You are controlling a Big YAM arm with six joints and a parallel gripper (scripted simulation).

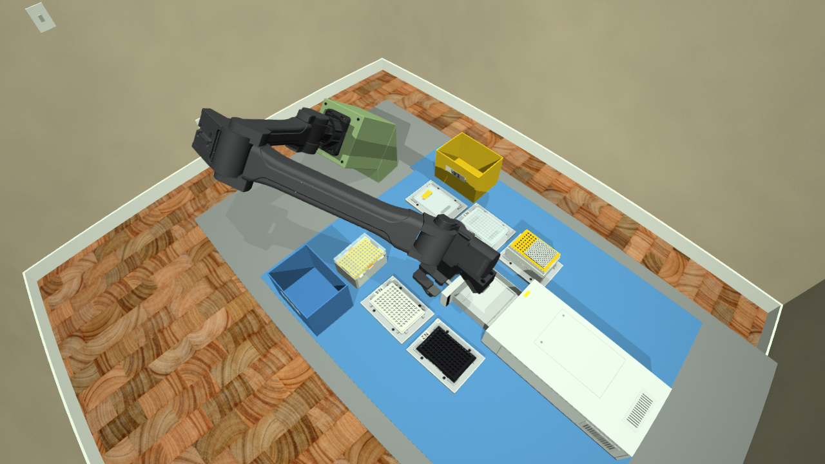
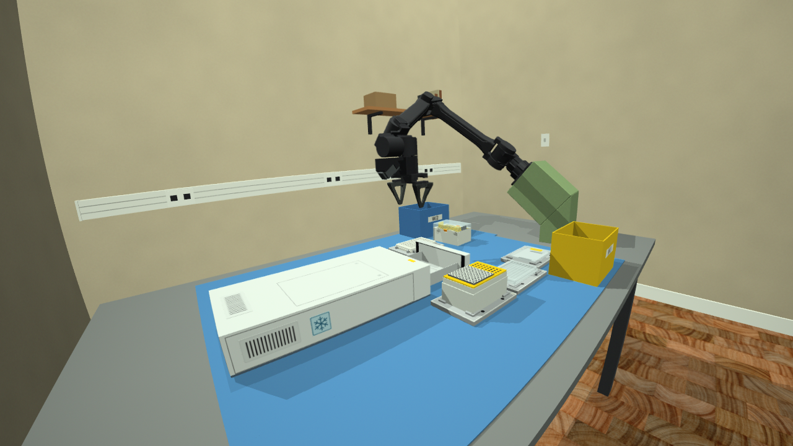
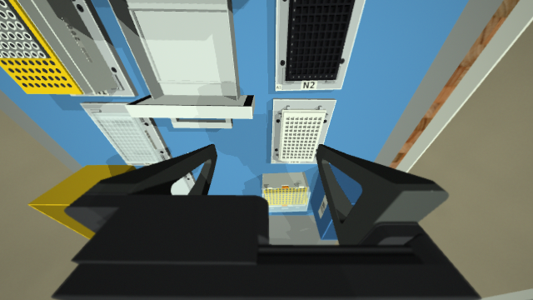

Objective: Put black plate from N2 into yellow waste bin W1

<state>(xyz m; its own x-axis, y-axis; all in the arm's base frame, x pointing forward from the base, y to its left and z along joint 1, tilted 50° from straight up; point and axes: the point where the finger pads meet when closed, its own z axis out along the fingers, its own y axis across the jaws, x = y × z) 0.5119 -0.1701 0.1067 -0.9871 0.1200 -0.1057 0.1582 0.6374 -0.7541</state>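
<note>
Now: hand 8 cm short of the black plate, 9 cm to the left of it and 17 cm above it. Round my hand: drawer: 12 cm ahead, 10 cm to the left, 15 cm below; white well plate: 10 cm behind, 6 cm to the right, 17 cm below; work nest N2: 8 cm ahead, 9 cm to the right, 18 cm below.
</note>
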